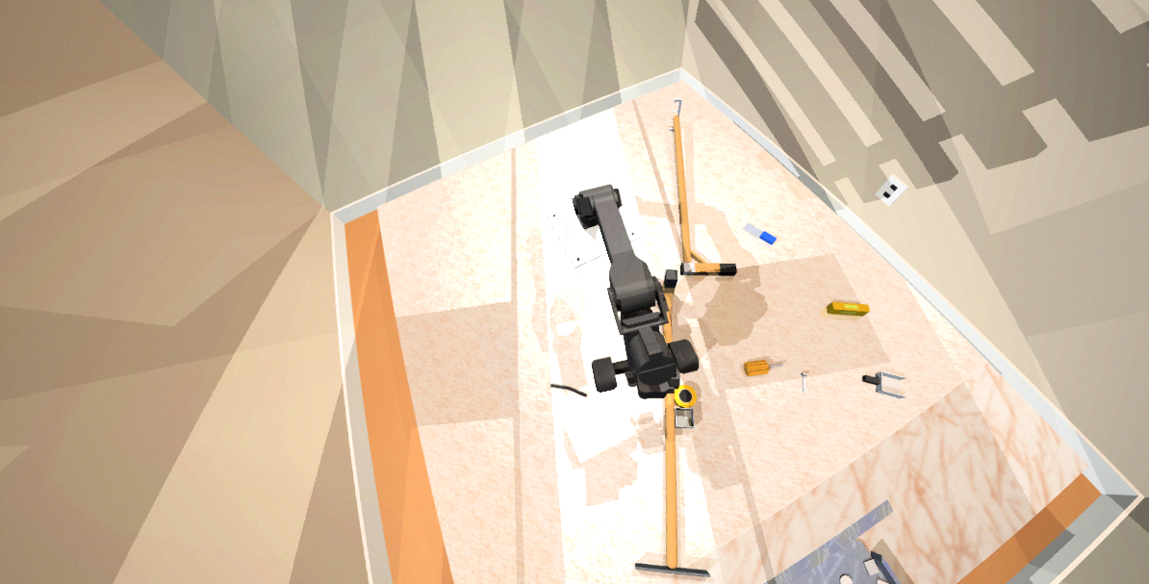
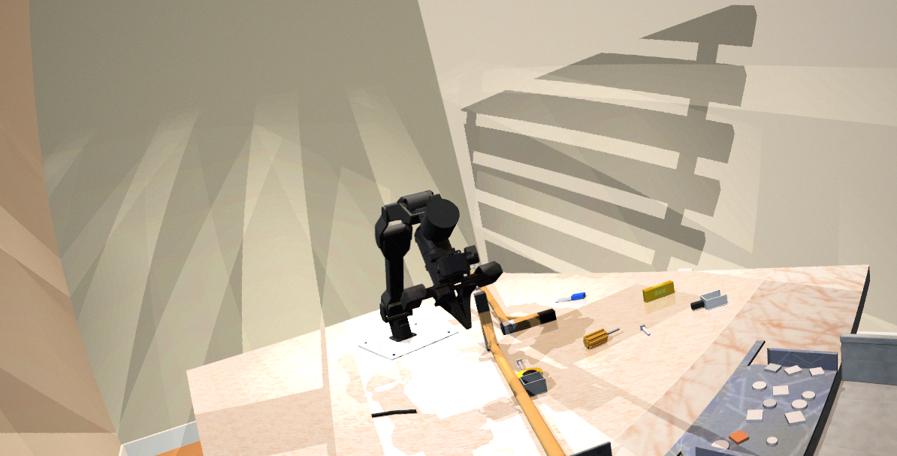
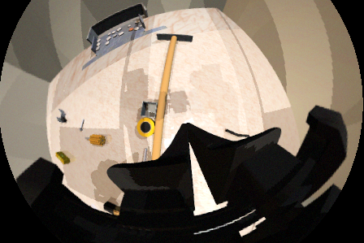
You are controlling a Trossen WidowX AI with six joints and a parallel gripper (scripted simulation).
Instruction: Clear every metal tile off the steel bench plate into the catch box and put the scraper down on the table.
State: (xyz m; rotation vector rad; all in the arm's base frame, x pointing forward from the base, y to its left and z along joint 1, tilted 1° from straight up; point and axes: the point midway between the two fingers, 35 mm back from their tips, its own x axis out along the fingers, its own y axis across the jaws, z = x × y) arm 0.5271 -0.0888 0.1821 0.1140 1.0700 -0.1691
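My gripper tip is now 9 cm above the long scraper, 4 cm to the right of it and 4 cm short of it. Also, from my gripper tip: grey box (14 cm below, 7 cm to the left, 6 cm ahead); yellow tape roll (14 cm below, 9 cm to the left, 2 cm ahead); black strip (15 cm to the right, 14 cm below, 10 cm behind).
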